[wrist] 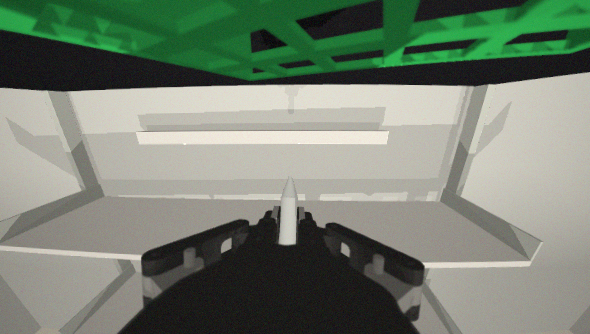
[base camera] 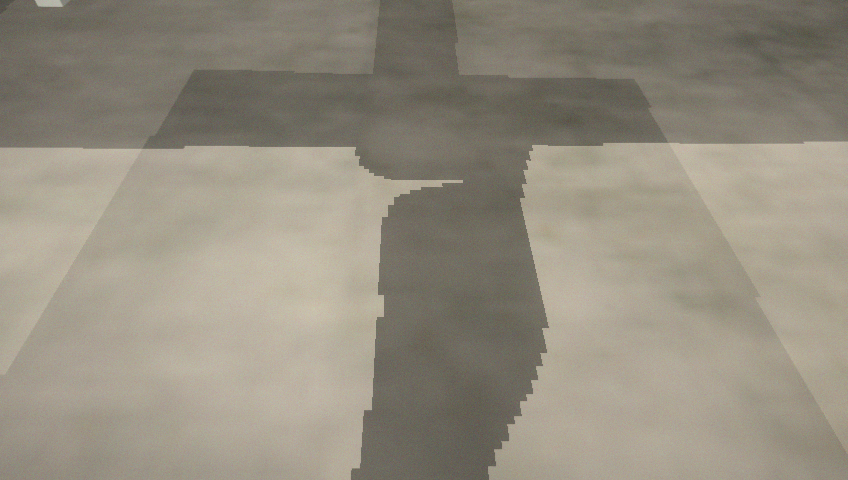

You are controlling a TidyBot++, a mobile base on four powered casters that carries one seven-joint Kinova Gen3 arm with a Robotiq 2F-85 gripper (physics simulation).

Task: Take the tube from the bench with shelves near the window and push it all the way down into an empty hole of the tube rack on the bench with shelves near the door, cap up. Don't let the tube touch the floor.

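Frame: origin at the arm's base, x left, y up, z ahead, level; centimetres.
Seen in the pictures: gripper, fingertip midpoint: (wrist: 288, 215).
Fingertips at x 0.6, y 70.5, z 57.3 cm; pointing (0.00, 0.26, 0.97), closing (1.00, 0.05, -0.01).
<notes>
Pixels of each thing's top centre, then the offset from my fingertips to it. Level surfaces: height alone.
- pale tube, middle of its top: (wrist: 288, 282) dy +7.4, dx -0.1, dz -1.4 cm
- tube rack, middle of its top: (wrist: 338, 31) dy -11.6, dx +1.6, dz -9.9 cm
- wide grey shelf, its level: dy +25.0 cm
- floor, its level: dy -110.2 cm
My gripper (wrist: 288, 215) is shut on the pale tube (wrist: 288, 207), seen low in the middle of the wrist view. The tube's tapered tip sticks out beyond the fingertips and points toward the top of the picture; its cap does not show. A large green lattice, which looks like the tube rack (wrist: 200, 25), crosses the top of the wrist view. The tube tip appears apart from it in the picture; the real distance cannot be told. Its holes cannot be made out. The gripper and tube do not show in the base camera.
In the wrist view, pale bench panels stand behind the tube, with a long light board (wrist: 262, 137) across them and a wide grey shelf (wrist: 150, 225) on both sides of the gripper. In the base camera, shadows lie across the floor (base camera: 238, 267), and a small pale object (base camera: 50, 2) shows at the top left.
</notes>
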